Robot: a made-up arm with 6 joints. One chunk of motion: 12 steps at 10 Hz.
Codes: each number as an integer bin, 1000 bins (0 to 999) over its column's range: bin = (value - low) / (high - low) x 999, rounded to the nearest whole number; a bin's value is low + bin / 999 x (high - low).
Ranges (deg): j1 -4.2..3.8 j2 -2.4..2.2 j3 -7.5..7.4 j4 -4.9..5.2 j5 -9..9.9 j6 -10.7..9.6
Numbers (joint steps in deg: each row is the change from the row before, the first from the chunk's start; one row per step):
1: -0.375 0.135 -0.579 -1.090 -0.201 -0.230
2: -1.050 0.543 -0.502 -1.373 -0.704 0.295
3: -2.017 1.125 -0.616 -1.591 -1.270 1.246
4: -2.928 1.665 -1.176 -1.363 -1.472 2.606
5: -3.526 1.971 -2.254 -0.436 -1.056 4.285
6: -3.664 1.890 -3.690 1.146 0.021 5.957
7: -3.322 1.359 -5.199 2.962 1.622 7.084
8: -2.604 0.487 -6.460 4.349 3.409 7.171
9: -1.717 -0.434 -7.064 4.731 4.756 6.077
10: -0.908 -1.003 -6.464 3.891 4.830 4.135
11: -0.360 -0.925 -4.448 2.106 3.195 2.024
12: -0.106 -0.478 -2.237 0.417 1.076 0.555
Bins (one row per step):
1: 478 551 464 377 465 515
2: 393 639 469 349 439 541
3: 273 766 462 327 409 588
4: 159 883 424 350 398 655
5: 84 949 352 442 420 737
6: 67 932 255 598 477 820
7: 110 816 154 778 561 875
8: 199 627 70 915 656 879
9: 310 427 29 953 727 826
10: 411 303 69 870 731 730
11: 480 320 205 693 645 626
12: 511 417 353 526 533 554

